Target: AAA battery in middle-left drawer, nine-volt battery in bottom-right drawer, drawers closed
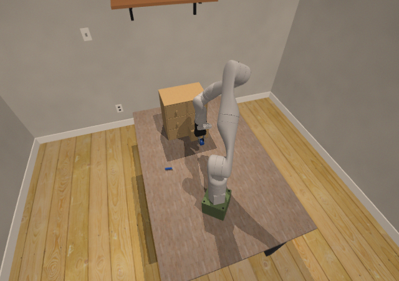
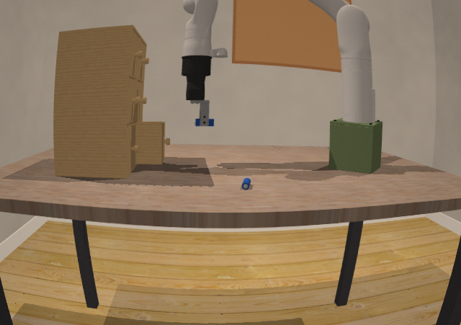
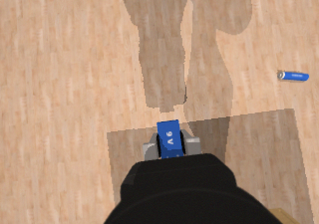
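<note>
Now: the red cylinder battery 200 mm ahead of my hand, 120 mm to the left of it and 10 mm above it. From my hand the other things lie so: blue AAA battery 240 mm to the left, 110 mm below, 110 mm behind; blue nine-volt battery 10 mm below, 10 mm ahead.
</note>
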